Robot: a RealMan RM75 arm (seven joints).
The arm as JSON. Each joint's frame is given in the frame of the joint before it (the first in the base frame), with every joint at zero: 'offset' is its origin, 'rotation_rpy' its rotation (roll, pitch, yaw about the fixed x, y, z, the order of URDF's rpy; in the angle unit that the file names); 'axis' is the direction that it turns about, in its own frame. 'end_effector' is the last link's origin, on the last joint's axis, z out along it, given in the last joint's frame.
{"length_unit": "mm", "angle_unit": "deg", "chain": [
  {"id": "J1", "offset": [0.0, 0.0, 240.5], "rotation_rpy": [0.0, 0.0, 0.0], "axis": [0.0, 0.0, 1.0]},
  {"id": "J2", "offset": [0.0, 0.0, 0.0], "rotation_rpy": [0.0, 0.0, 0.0], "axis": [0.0, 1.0, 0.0]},
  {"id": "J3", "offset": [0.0, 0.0, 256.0], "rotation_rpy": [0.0, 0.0, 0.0], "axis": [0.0, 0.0, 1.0]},
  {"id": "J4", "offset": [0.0, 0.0, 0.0], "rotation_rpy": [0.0, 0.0, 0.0], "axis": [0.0, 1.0, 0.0]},
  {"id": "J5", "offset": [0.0, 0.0, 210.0], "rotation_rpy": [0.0, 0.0, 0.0], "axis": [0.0, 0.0, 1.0]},
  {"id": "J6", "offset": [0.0, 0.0, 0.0], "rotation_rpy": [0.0, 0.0, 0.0], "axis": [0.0, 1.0, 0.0]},
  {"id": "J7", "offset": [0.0, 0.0, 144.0], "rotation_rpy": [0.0, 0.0, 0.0], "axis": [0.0, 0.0, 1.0]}
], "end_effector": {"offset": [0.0, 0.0, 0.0], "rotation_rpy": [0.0, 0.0, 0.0]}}
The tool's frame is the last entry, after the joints.
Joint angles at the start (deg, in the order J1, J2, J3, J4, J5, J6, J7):
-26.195, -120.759, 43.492, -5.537, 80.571, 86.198, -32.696
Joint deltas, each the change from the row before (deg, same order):
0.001, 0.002, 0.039, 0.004, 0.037, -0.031, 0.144
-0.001, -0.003, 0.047, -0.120, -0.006, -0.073, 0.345
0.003, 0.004, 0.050, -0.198, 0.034, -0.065, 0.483
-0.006, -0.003, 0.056, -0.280, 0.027, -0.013, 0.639
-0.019, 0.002, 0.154, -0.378, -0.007, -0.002, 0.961
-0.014, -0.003, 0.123, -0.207, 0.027, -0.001, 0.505
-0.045, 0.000, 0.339, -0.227, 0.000, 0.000, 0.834
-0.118, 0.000, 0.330, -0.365, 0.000, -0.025, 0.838
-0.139, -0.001, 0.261, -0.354, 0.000, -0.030, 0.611
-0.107, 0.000, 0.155, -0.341, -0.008, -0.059, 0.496
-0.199, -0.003, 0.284, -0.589, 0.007, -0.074, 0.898
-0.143, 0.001, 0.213, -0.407, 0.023, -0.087, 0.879
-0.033, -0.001, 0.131, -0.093, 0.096, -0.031, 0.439
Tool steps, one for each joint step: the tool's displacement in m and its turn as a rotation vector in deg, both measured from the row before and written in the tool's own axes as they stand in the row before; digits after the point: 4 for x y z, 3 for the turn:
-0.0002, 0.0001, 0.0000, -0.043, -0.070, 0.155
-0.0005, 0.0004, -0.0001, 0.009, -0.107, 0.228
-0.0007, 0.0006, -0.0002, -0.024, -0.140, 0.296
-0.0008, 0.0010, -0.0001, -0.059, -0.105, 0.371
-0.0010, 0.0014, -0.0002, -0.121, -0.152, 0.614
-0.0007, 0.0009, -0.0001, -0.129, -0.118, 0.319
-0.0009, 0.0013, 0.0000, -0.304, -0.225, 0.665
-0.0010, 0.0016, 0.0003, -0.342, -0.241, 0.572
-0.0008, 0.0014, 0.0004, -0.303, -0.196, 0.362
-0.0007, 0.0012, 0.0003, -0.172, -0.165, 0.233
-0.0012, 0.0021, 0.0006, -0.356, -0.272, 0.454
-0.0009, 0.0015, 0.0004, -0.266, -0.236, 0.582
-0.0004, 0.0007, 0.0000, -0.208, -0.147, 0.385

